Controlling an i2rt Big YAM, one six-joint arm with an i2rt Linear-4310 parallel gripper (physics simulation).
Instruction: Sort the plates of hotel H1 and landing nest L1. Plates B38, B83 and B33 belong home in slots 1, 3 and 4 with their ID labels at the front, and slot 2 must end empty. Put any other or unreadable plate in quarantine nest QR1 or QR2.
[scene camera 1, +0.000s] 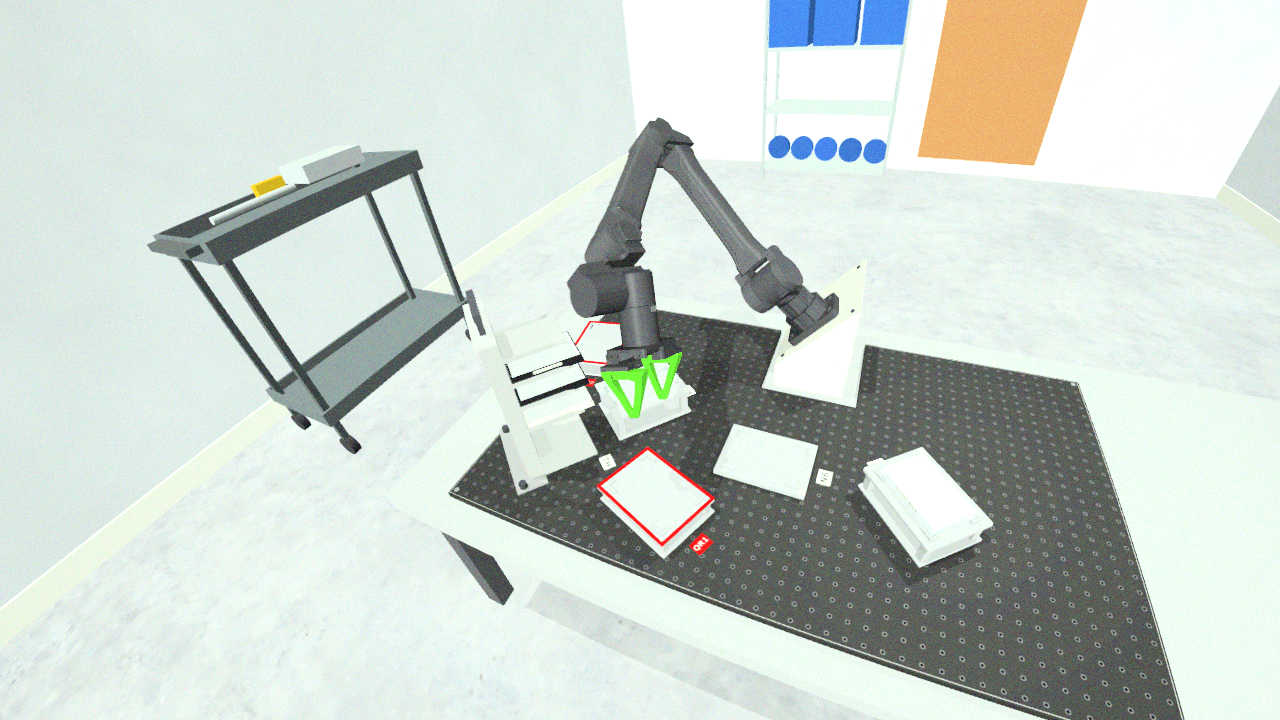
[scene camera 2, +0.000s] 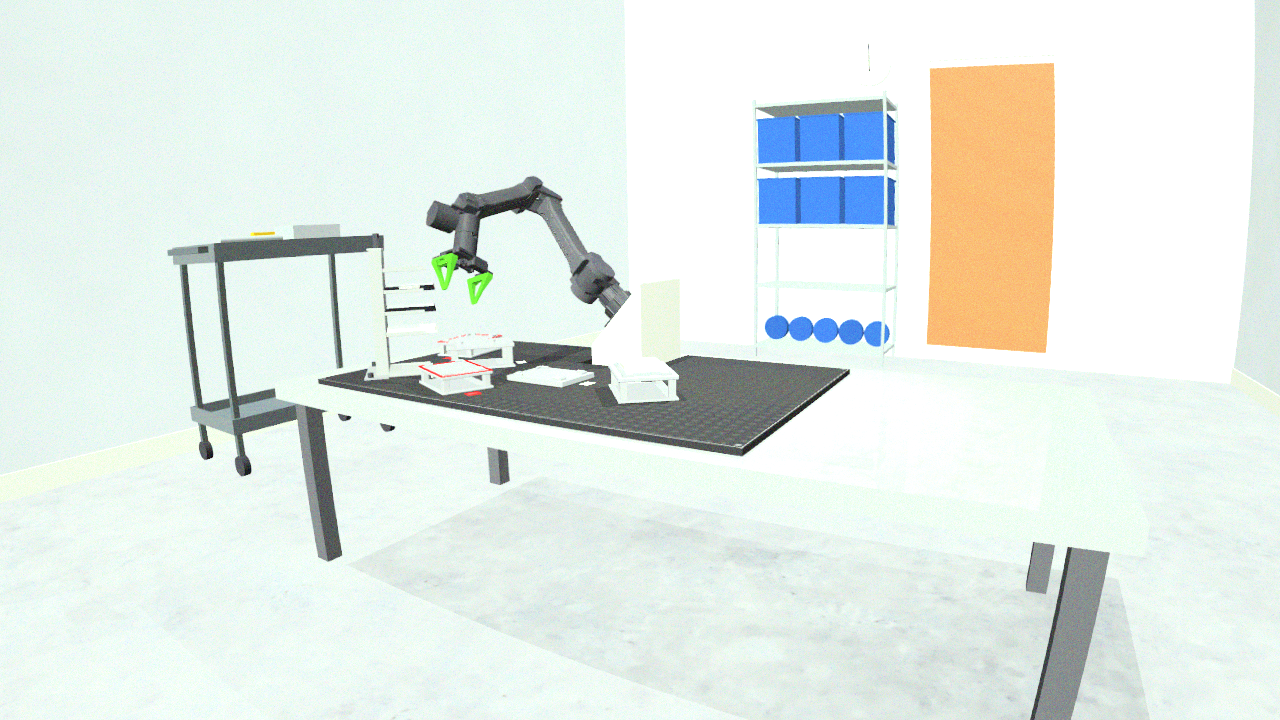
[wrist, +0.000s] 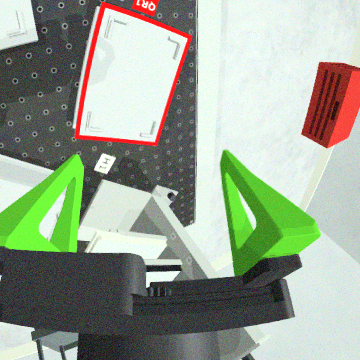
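Pixels of known places: gripper, between the fingertips: (scene camera 1: 649, 408) (scene camera 2: 459, 297) (wrist: 149, 157); arm's base, origin of its link: (scene camera 1: 816, 321) (scene camera 2: 628, 314).
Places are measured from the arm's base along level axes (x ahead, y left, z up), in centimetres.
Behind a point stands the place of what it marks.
Note:
Hotel H1 (scene camera 1: 512, 420) @[z 4.1, x 44.6, y -46.2 cm] (scene camera 2: 376, 313) @[z 4.1, x 44.6, y -46.2 cm] (wrist: 112, 205) @[z -11.0, x 35.6, y -43.1 cm] stands at the mat's left end. Two dark-edged plates, an upper one (scene camera 1: 546, 366) @[z 10.1, x 36.7, y -42.3 cm] and a lower one (scene camera 1: 550, 385) @[z 4.9, x 35.9, y -43.3 cm], lie in its middle levels; their ID text is unreadable. Nest QR1 (scene camera 1: 656, 495) @[z -7.8, x 44.6, y -21.8 cm] (scene camera 2: 455, 368) @[z -7.8, x 44.2, y -21.8 cm] (wrist: 132, 80) @[z -7.8, x 44.1, y -22.1 cm], outlined in red, shows bare with its corner guides in the wrist view. A second red-outlined nest (scene camera 1: 601, 344) @[z -7.8, x 7.3, y -47.9 cm] is partly hidden behind the arm. A white raised nest (scene camera 1: 648, 420) @[z -11.4, x 25.3, y -30.1 cm] stands beside the hotel; I cannot tell whether it is L1. My gripper (scene camera 1: 648, 405) @[z 7.8, x 39.9, y -23.1 cm] (scene camera 2: 460, 295) @[z 7.8, x 39.9, y -23.1 cm] (wrist: 149, 157) @[z 7.8, x 39.9, y -23.1 cm] is open and empty, high above the mat beside the hotel.
A low white nest (scene camera 1: 765, 461) @[z -10.6, x 30.8, y -5.7 cm] (scene camera 2: 550, 376) @[z -10.6, x 32.2, y -4.1 cm] lies mid-mat. A raised white stand (scene camera 1: 930, 501) @[z -5.4, x 37.1, y 20.2 cm] (scene camera 2: 642, 380) @[z -7.4, x 42.3, y 23.7 cm] is right of it. The arm's slanted mount (scene camera 1: 819, 367) @[z -5.8, x 7.9, y 1.8 cm] is behind. A grey cart (scene camera 1: 313, 207) stands left of the table; a red box (wrist: 330, 105) shows beyond the table.

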